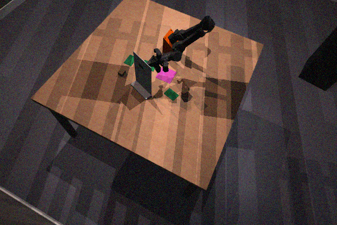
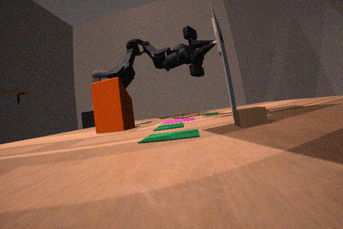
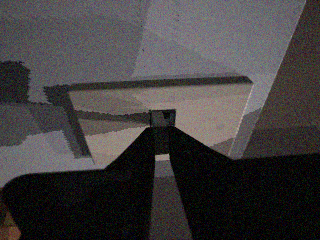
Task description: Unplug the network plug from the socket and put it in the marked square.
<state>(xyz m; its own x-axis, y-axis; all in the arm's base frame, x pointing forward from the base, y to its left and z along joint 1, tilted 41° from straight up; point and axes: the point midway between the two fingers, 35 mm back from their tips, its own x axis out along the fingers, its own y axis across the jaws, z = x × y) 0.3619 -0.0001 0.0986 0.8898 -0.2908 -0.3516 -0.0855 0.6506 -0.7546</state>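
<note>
My gripper tip is now 250 mm above the magenta marked square, 170 mm past it and 50 mm to the right of it. From my gripper tip the other things lie so: grey upright panel 100 mm below, 30 mm ahead, 10 mm to the right; pale network plug right at my gripper tip.
</note>
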